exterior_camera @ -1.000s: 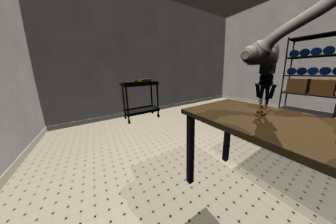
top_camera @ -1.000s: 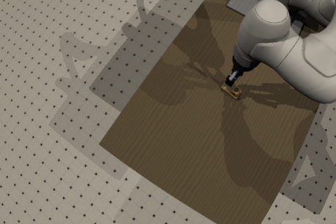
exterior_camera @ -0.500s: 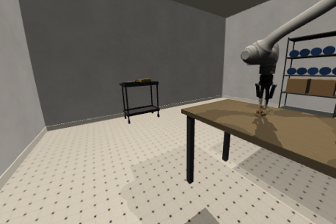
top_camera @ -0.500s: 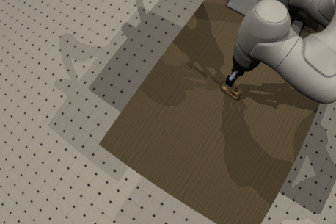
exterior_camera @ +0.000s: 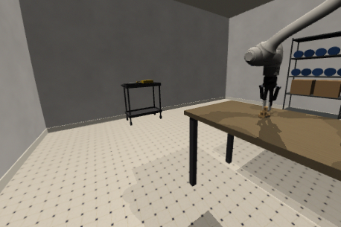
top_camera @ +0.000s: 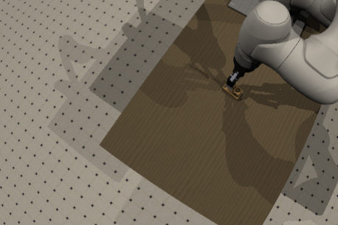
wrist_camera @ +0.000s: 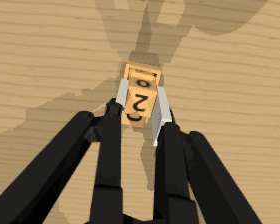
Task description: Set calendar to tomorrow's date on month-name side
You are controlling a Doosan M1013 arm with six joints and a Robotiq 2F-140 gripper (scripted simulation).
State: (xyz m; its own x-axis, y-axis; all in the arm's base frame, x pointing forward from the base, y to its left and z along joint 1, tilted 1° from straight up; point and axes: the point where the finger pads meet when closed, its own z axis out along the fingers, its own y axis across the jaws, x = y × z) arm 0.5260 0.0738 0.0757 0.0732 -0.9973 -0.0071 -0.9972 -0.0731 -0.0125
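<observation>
Now: the wooden calendar tray 70 mm below my hand and 20 mm to the left of it.
</observation>
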